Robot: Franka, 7 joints.
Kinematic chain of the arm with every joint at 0, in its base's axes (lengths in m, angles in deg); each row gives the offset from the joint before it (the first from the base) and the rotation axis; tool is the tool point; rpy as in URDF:
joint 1: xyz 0 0 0.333 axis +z
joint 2: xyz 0 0 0 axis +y
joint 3: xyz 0 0 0.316 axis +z
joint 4: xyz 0.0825 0 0 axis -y
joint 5: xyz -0.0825 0 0.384 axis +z
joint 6: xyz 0 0 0 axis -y
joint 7: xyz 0.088 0 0 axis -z
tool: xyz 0 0 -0.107 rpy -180 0 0
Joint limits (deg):
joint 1: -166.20..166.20
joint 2: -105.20..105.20
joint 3: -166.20..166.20
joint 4: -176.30..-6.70
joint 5: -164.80..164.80
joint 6: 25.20..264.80
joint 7: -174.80..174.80
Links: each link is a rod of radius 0.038 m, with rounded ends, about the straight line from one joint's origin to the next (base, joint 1, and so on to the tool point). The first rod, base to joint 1, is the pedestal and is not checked.
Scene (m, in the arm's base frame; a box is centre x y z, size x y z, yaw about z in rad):
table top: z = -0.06
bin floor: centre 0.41 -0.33 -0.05 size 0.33 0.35 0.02 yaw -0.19
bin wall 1: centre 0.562 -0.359 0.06 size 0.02 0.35 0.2 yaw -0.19
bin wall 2: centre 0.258 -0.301 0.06 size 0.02 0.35 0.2 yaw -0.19
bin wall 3: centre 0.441 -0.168 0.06 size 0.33 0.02 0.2 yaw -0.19
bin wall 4: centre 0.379 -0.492 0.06 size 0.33 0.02 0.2 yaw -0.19
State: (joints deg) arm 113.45 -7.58 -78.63 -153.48 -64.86 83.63 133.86
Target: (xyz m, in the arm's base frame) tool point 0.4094 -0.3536 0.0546
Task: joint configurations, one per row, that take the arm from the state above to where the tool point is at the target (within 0.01 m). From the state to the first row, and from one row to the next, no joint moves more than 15 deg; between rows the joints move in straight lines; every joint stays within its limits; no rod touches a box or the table.
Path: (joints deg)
1: 105.15 -17.57 -90.68 -143.42 -66.89 87.61 133.73
2: 96.85 -27.55 -102.73 -133.35 -68.93 91.60 133.59
3: 88.55 -37.54 -114.79 -123.29 -70.96 95.58 133.46
4: 93.73 -48.63 -123.68 -116.35 -75.13 96.32 133.66
5: 98.91 -59.72 -132.58 -109.41 -79.29 97.06 133.86

